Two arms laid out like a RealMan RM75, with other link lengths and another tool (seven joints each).
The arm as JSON. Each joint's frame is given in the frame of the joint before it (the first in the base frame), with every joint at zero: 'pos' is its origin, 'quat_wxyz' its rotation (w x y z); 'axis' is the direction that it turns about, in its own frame. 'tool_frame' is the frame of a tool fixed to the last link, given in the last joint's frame.
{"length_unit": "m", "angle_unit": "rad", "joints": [
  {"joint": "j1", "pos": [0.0, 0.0, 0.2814], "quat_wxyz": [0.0, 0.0, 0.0, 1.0], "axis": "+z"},
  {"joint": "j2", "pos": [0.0, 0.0, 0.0], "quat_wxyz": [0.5, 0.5, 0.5, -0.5], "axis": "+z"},
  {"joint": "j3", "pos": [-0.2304, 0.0, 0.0], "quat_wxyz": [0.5, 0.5, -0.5, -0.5], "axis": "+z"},
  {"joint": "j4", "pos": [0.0, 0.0, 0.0], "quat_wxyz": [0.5, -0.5, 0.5, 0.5], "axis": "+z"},
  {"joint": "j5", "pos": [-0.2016, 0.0, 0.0], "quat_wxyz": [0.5, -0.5, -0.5, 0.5], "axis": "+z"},
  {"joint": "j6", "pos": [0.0, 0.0, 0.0], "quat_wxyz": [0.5, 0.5, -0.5, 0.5], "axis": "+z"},
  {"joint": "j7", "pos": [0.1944, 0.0, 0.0], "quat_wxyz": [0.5, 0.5, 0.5, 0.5], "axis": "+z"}
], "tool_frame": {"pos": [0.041, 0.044, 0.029], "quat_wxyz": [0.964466, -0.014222, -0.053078, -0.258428]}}
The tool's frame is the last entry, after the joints.
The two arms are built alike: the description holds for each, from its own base.
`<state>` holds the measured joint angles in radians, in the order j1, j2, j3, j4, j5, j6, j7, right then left.
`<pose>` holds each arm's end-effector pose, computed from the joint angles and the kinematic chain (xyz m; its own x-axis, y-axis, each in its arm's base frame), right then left.
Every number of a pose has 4 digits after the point.
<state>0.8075 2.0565 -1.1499 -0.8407 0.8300 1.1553 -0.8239 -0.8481 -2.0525 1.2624 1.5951 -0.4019 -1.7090 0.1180</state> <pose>0.1696 0.3738 -0.0632 0.9818 -0.1747 -0.0745 -0.1899 -0.9062 -0.3777 -0.0429 0.4131 0.0336 0.2148 0.9269 0.3079 0.8755 -0.0430 -0.4812</pose>
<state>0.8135 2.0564 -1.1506 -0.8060 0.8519 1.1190 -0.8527 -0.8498 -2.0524 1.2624 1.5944 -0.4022 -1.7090 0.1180</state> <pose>0.1708 0.3775 -0.0672 0.9823 -0.1664 -0.0855 -0.1867 -0.9027 -0.3877 -0.0423 0.4131 0.0335 0.2159 0.9267 0.3075 0.8755 -0.0443 -0.4812</pose>
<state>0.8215 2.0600 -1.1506 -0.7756 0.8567 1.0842 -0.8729 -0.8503 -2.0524 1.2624 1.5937 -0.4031 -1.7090 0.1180</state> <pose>0.1732 0.3808 -0.0717 0.9834 -0.1607 -0.0848 -0.1813 -0.8987 -0.3994 -0.0421 0.4130 0.0333 0.2158 0.9270 0.3067 0.8758 -0.0449 -0.4806</pose>
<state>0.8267 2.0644 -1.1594 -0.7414 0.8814 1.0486 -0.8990 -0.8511 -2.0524 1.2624 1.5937 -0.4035 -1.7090 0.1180</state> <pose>0.1737 0.3818 -0.0782 0.9836 -0.1543 -0.0938 -0.1793 -0.8974 -0.4032 -0.0417 0.4130 0.0333 0.2166 0.9269 0.3066 0.8759 -0.0458 -0.4804</pose>
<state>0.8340 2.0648 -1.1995 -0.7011 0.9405 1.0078 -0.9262 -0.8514 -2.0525 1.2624 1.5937 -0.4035 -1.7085 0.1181</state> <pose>0.1705 0.3807 -0.0878 0.9838 -0.1423 -0.1093 -0.1744 -0.9013 -0.3965 -0.0415 0.4131 0.0333 0.2172 0.9267 0.3068 0.8759 -0.0463 -0.4802</pose>
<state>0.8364 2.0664 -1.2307 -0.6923 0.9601 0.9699 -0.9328 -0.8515 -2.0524 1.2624 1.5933 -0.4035 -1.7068 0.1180</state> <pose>0.1697 0.3838 -0.0920 0.9864 -0.1267 -0.1051 -0.1591 -0.8979 -0.4104 -0.0413 0.4134 0.0334 0.2176 0.9262 0.3080 0.8762 -0.0463 -0.4797</pose>
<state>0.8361 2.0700 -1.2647 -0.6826 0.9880 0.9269 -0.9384 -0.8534 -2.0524 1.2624 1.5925 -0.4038 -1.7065 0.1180</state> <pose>0.1681 0.3864 -0.0974 0.9874 -0.1158 -0.1083 -0.1513 -0.8924 -0.4251 -0.0406 0.4135 0.0332 0.2189 0.9260 0.3077 0.8762 -0.0478 -0.4795</pose>
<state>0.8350 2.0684 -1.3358 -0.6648 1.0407 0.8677 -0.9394 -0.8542 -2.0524 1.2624 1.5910 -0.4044 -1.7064 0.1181</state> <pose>0.1676 0.3874 -0.1055 0.9887 -0.1055 -0.1066 -0.1419 -0.8882 -0.4370 -0.0406 0.4135 0.0329 0.2187 0.9263 0.3067 0.8763 -0.0482 -0.4793</pose>
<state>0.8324 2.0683 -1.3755 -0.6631 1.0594 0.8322 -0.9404 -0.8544 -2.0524 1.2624 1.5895 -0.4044 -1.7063 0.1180</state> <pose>0.1683 0.3890 -0.1091 0.9910 -0.0919 -0.0974 -0.1262 -0.8844 -0.4494 -0.0408 0.4135 0.0327 0.2177 0.9268 0.3060 0.8763 -0.0476 -0.4793</pose>
